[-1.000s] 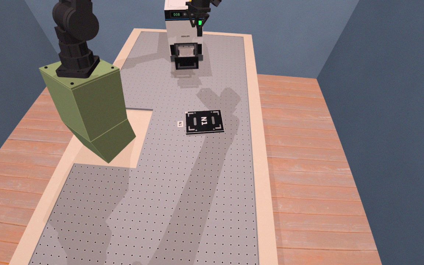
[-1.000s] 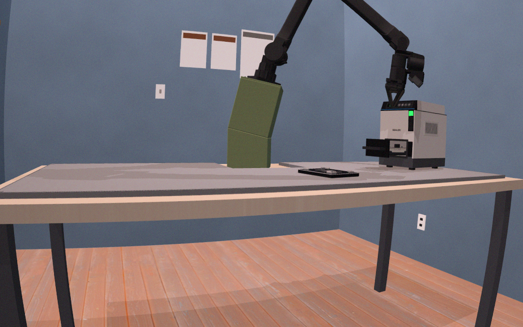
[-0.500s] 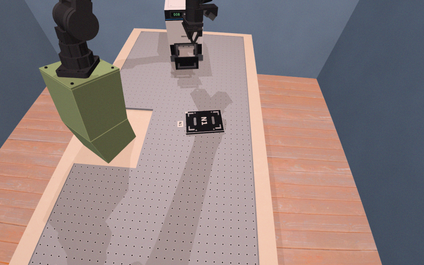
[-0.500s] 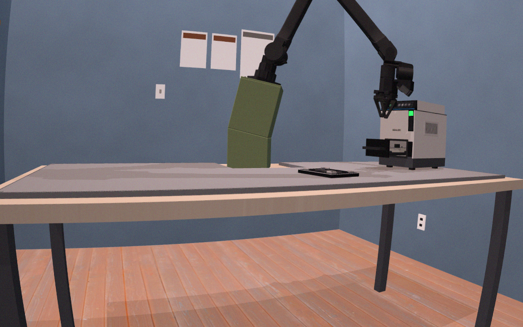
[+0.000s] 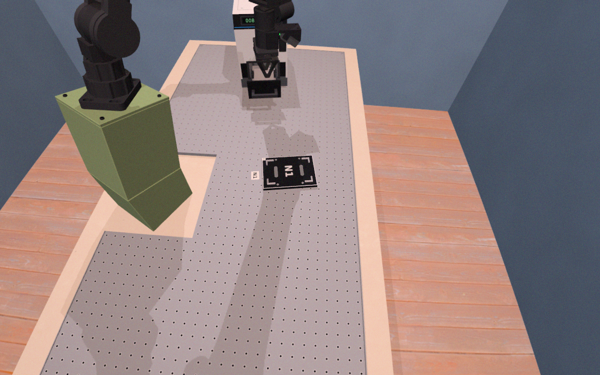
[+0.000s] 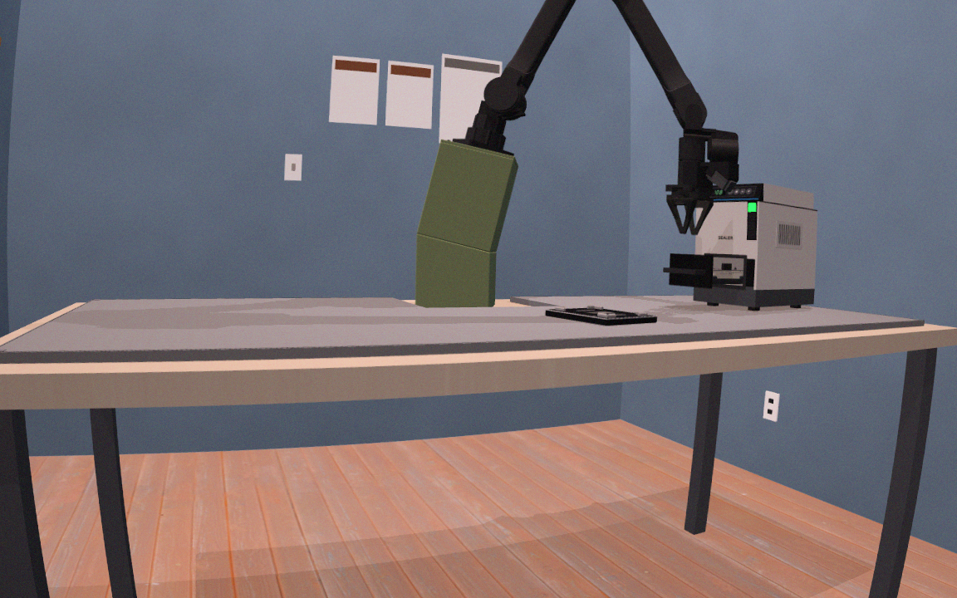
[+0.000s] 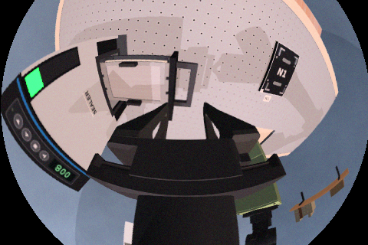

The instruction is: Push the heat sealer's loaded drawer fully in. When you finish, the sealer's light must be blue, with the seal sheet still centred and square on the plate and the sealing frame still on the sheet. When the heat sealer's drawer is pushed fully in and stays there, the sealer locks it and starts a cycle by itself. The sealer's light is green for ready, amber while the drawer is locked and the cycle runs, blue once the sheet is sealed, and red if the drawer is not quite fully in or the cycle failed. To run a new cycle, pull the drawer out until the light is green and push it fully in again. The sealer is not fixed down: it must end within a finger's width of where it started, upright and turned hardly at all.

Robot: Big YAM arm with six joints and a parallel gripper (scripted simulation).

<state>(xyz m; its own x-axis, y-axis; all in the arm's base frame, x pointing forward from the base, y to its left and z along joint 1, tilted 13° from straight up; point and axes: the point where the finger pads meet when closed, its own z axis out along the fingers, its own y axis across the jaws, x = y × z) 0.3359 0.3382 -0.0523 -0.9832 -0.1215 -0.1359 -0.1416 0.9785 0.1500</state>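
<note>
Right now the black drawer is 10 mm behind my hand, 90 mm to the left of it and 100 mm below it. Round my hand: small white label 50 mm behind, 300 mm to the right, 170 mm below.
</note>
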